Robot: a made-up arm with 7 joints.
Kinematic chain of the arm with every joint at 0, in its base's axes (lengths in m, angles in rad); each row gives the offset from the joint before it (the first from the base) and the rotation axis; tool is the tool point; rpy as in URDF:
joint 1: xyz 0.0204 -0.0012 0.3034 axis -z
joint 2: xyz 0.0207 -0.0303 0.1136 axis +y
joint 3: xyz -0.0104 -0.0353 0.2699 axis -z
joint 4: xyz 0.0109 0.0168 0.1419 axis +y
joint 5: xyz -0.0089 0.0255 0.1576 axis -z
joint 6: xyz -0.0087 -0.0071 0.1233 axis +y
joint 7: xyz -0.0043 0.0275 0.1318 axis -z
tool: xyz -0.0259 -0.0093 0.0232 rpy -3.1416 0 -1.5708
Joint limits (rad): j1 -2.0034..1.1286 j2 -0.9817..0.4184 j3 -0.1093..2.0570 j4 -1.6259..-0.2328 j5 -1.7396..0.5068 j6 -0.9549..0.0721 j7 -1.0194..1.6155
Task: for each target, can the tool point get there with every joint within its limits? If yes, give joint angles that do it. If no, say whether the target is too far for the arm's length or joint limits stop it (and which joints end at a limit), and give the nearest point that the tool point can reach.
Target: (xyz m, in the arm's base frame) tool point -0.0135 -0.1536 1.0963
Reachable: yes | joints -1.5256 0.2762 0.1044 -0.7323 -0.1665 -0.6649 0.9233
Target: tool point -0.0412 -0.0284 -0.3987
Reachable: no: joint limits stop it (at a limit: joint 2, joint 4, joint 7) | nearest point -0.3288 -0.1554 0.2479 | short by 0.719 m
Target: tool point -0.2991 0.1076 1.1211
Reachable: yes | joints 0.1359 -0.1984 0.6452 -0.4200 -0.9913 -0.3313 0.7336
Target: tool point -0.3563 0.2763 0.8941
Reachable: yes | joints 0.2152 -0.2994 0.6359 -0.8811 -0.1244 -0.4222 0.0293
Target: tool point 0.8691 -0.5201 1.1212
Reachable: no: too far | nearest point 0.4744 -0.2788 0.9971 | short by 0.479 m
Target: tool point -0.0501 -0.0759 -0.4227
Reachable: no: joint limits stop it (at a limit: joint 2, joint 4, joint 7) | nearest point -0.2466 -0.2841 0.2445 | short by 0.726 m
